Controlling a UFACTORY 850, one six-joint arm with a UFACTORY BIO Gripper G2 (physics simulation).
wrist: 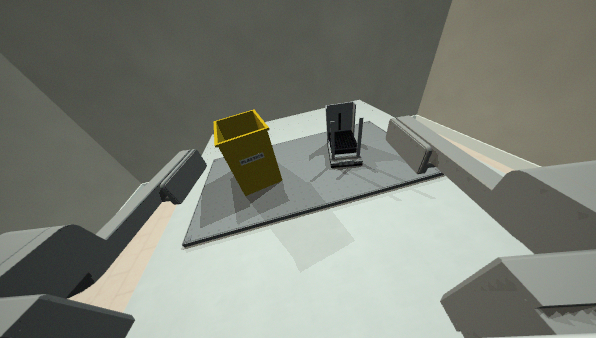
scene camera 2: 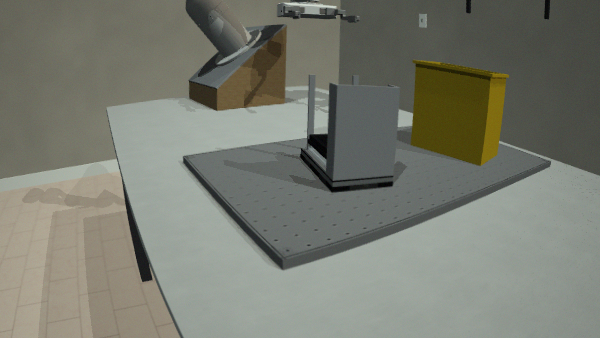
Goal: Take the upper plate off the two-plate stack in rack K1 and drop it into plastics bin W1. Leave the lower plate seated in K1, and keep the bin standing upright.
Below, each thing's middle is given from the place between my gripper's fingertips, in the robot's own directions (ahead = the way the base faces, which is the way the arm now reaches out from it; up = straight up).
Right now my hand is 330 mm short of the yellow plastics bin W1 (scene camera 2: pixel 458 110), 140 mm to the right of it and 180 mm above it.
